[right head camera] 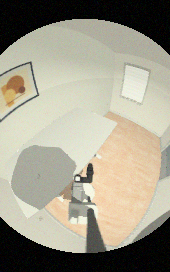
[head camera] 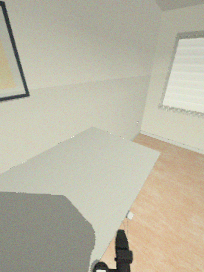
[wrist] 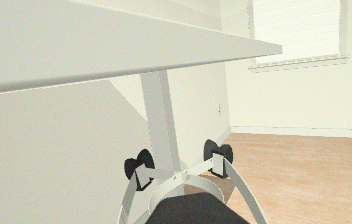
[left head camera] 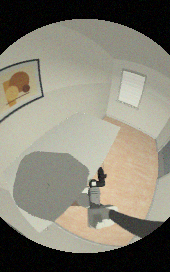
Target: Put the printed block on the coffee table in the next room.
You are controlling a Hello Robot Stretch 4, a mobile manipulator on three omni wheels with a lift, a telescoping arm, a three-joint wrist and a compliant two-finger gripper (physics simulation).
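Note:
A white desk (head camera: 107,170) (left head camera: 87,137) (right head camera: 85,132) (wrist: 100,45) stands against the wall, with a large dark shadow over its near left part. The printed block cannot be made out clearly. A faint small mark (right head camera: 38,176) shows within the shadow in the right head view, too small to identify. My gripper (wrist: 178,156) is open in the wrist view, with no object between its fingertips. It is below the level of the desk top, and a desk leg (wrist: 160,110) stands beyond the fingers. In the head view my dark wrist is beside the desk's front edge. The coffee table does not show.
A desk foot (head camera: 130,215) (right head camera: 97,156) shows its end on the wooden floor (head camera: 175,200) (left head camera: 130,170) (right head camera: 130,165) (wrist: 295,165) beside the desk. A framed picture (left head camera: 20,87) (right head camera: 19,89) hangs on the wall. A window (head camera: 187,75) (left head camera: 132,89) (right head camera: 135,84) (wrist: 297,30) is at the right.

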